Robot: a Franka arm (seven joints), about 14 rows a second.
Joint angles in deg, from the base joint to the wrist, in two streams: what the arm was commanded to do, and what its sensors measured. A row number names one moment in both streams.
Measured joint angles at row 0:
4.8 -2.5 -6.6 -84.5 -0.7 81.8 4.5
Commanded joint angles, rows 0 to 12:
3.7 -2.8 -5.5 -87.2 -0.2 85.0 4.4
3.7 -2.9 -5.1 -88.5 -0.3 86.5 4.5
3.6 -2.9 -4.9 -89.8 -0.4 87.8 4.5
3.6 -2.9 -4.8 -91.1 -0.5 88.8 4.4
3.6 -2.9 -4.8 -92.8 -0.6 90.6 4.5
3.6 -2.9 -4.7 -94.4 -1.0 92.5 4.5
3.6 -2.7 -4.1 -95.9 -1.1 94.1 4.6
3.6 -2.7 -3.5 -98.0 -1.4 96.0 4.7
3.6 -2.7 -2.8 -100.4 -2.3 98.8 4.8
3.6 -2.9 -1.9 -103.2 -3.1 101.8 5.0
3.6 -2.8 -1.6 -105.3 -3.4 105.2 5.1
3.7 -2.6 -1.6 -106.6 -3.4 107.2 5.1
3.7 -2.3 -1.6 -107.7 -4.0 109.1 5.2
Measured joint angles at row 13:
4.8 -1.4 -2.5 -104.1 -2.6 105.3 4.5
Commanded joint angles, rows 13 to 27:
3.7 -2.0 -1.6 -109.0 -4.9 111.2 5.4
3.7 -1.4 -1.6 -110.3 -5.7 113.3 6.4
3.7 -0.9 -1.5 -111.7 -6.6 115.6 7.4
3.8 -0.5 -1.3 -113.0 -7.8 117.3 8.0
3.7 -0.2 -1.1 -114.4 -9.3 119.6 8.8
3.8 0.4 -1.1 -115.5 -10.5 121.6 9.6
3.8 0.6 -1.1 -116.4 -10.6 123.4 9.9
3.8 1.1 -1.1 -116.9 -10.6 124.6 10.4
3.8 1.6 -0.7 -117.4 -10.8 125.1 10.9
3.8 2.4 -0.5 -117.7 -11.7 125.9 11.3
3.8 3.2 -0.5 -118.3 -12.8 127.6 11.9
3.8 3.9 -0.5 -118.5 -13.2 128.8 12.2
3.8 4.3 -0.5 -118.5 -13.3 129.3 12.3
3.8 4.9 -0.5 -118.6 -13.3 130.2 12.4
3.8 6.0 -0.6 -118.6 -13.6 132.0 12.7
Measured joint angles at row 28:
4.7 5.0 -1.4 -117.8 -11.7 129.0 10.8
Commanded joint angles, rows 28 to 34:
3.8 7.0 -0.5 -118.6 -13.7 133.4 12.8
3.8 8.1 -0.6 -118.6 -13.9 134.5 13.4
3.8 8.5 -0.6 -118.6 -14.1 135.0 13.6
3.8 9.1 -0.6 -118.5 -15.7 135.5 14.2
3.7 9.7 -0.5 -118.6 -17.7 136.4 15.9
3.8 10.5 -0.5 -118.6 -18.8 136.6 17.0
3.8 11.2 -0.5 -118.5 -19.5 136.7 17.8
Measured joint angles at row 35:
4.7 10.1 -1.4 -118.2 -17.0 135.2 15.2
